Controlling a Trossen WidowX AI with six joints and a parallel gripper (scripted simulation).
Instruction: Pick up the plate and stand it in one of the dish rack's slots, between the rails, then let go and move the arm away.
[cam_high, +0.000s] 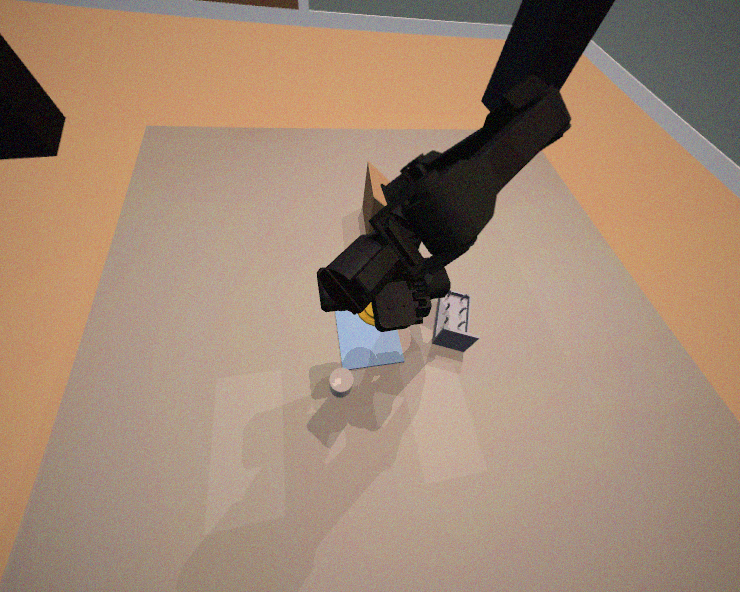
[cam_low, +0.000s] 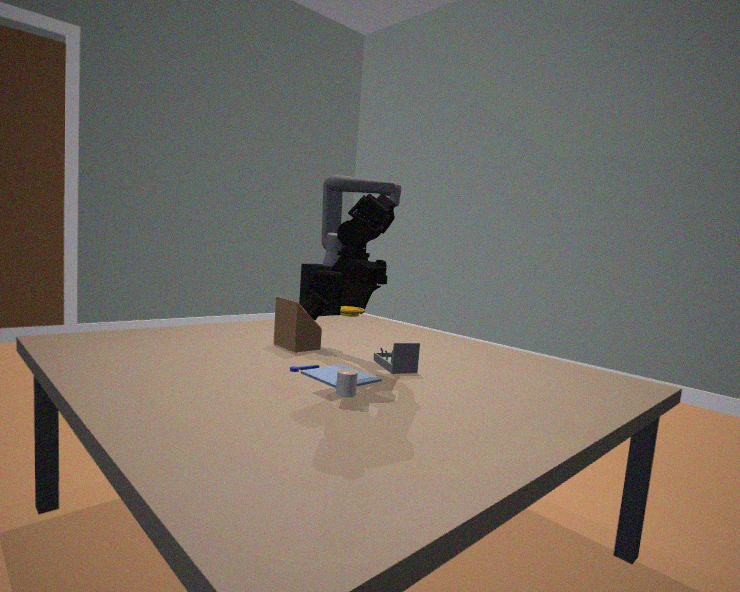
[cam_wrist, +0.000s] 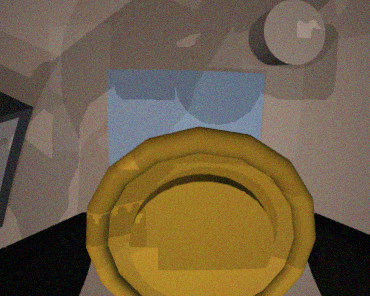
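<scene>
My gripper tip is now 210 mm to the right of the grey dish rack and 140 mm above it. Round my gripper tip: light blue mat 160 mm below, 20 mm behind, 10 mm to the left; yellow plate 10 mm above; cup 130 mm below, 80 mm to the right, 70 mm ahead.
</scene>
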